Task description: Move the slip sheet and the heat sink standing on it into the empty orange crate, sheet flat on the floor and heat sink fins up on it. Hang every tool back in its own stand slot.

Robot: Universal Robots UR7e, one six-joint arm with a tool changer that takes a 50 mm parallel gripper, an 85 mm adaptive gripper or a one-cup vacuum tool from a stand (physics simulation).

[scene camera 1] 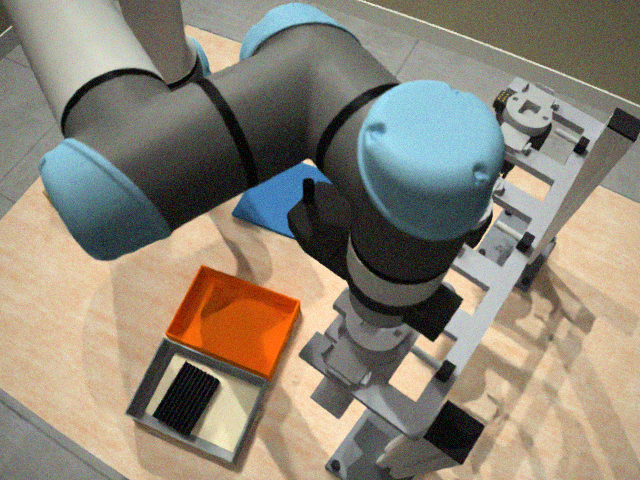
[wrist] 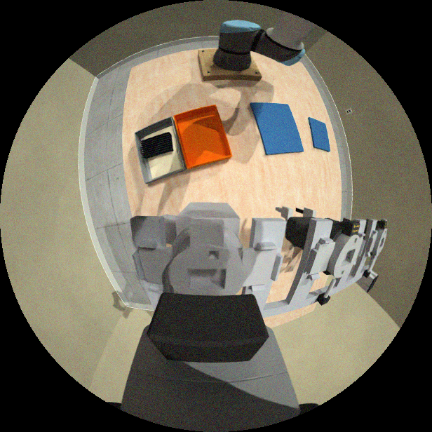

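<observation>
The orange crate (scene camera 1: 235,330) (wrist: 202,142) is empty and stands against a grey crate (scene camera 1: 149,377) (wrist: 155,128). In the grey crate lies a cream slip sheet (scene camera 1: 224,418) (wrist: 165,167). The black ribbed heat sink (scene camera 1: 187,397) (wrist: 157,145) stands on the sheet toward one side, fins up. The arm's wrist is over the near end slot of the tool stand (scene camera 1: 478,341) (wrist: 277,307). A grey tool with a round coupling plate (wrist: 205,262) sits in that slot, its top exposed in the wrist view. No gripper shows clearly on the arm, and finger state cannot be read.
A black tool (wrist: 298,231) with small fingers hangs in a neighbouring slot. Another tool with a round plate (scene camera 1: 527,113) hangs at the far end. A large blue panel (scene camera 1: 273,201) (wrist: 277,128) and a small blue panel (wrist: 319,134) lie on the table.
</observation>
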